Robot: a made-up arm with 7 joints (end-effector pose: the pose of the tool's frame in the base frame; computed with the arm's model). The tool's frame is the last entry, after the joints.
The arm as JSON. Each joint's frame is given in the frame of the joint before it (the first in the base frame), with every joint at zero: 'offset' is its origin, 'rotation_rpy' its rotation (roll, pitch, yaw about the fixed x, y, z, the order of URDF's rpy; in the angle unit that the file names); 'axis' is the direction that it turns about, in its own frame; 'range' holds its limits. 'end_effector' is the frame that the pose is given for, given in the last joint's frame.
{
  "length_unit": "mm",
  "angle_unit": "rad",
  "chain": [
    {
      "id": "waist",
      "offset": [
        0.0,
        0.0,
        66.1
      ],
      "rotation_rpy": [
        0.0,
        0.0,
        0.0
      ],
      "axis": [
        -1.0,
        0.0,
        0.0
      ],
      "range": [
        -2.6,
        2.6
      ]
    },
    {
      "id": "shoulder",
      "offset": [
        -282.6,
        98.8,
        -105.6
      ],
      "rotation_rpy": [
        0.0,
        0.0,
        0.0
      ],
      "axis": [
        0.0,
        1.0,
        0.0
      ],
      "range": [
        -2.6,
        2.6
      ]
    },
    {
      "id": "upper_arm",
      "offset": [
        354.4,
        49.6,
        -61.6
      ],
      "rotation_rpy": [
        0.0,
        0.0,
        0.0
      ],
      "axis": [
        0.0,
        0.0,
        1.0
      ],
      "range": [
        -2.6,
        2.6
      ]
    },
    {
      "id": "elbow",
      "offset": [
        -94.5,
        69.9,
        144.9
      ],
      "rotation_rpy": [
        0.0,
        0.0,
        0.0
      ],
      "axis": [
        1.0,
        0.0,
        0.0
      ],
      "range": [
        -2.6,
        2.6
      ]
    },
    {
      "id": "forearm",
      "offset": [
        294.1,
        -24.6,
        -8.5
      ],
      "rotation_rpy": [
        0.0,
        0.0,
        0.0
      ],
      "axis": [
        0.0,
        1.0,
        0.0
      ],
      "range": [
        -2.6,
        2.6
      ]
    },
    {
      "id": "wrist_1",
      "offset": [
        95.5,
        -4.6,
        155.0
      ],
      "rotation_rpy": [
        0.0,
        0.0,
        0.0
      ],
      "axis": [
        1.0,
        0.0,
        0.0
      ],
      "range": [
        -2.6,
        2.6
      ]
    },
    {
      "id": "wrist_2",
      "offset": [
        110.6,
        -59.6,
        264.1
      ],
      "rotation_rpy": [
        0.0,
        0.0,
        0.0
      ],
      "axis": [
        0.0,
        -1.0,
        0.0
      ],
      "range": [
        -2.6,
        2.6
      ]
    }
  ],
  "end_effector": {
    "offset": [
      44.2,
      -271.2,
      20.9
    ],
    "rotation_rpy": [
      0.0,
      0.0,
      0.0
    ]
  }
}
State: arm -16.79 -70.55 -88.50 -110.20 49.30 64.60 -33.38
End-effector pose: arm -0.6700 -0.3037 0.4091 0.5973 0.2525 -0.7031 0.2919
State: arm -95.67 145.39 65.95 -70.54 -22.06 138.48 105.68
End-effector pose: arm -0.8274 0.4210 0.6376 0.4781 0.8661 -0.0879 0.1163
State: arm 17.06 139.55 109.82 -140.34 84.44 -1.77 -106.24
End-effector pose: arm 0.0552 0.4881 -0.5124 0.6142 -0.7783 0.1031 0.0799
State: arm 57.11 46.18 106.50 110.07 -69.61 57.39 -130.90
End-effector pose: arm -0.3667 -0.2134 -0.5456 0.7933 0.4942 0.3530 0.0432
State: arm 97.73 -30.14 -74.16 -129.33 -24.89 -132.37 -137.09
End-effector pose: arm 0.3410 -0.1712 0.1749 -0.0941 0.6705 0.2544 0.6905
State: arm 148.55 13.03 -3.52 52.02 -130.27 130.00 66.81
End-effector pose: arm 0.3927 0.0844 0.1254 0.4859 0.0005 0.6700 0.5613
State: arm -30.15 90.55 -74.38 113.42 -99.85 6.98 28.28
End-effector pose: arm -0.6252 0.5949 -0.1356 -0.4153 -0.5106 -0.6466 0.3857
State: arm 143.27 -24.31 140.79 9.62 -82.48 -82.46 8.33
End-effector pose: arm -0.0649 0.4404 -0.1706 -0.3692 0.1920 0.8367 0.3559
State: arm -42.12 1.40 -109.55 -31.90 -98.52 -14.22 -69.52
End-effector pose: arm 0.0898 0.1610 0.5639 -0.1898 0.3483 -0.6973 0.5971
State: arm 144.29 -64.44 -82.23 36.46 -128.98 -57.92 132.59
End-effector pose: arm 0.0442 -0.2308 -0.5296 -0.1176 0.3114 0.2851 0.8988
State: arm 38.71 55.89 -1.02 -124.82 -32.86 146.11 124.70
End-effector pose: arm 0.2664 -0.4320 -0.5400 -0.1173 -0.4074 -0.0476 0.9044
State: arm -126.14 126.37 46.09 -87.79 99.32 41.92 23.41
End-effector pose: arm -0.2740 0.6902 0.8497 0.0976 0.1307 0.7912 0.5893
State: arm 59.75 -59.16 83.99 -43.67 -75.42 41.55 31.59
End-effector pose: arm -0.5612 0.6375 0.1634 0.0849 0.0378 0.9955 0.0179
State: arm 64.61 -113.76 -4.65 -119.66 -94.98 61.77 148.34
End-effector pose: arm -0.8622 0.4800 -0.3040 -0.1244 -0.0073 -0.9151 0.3836
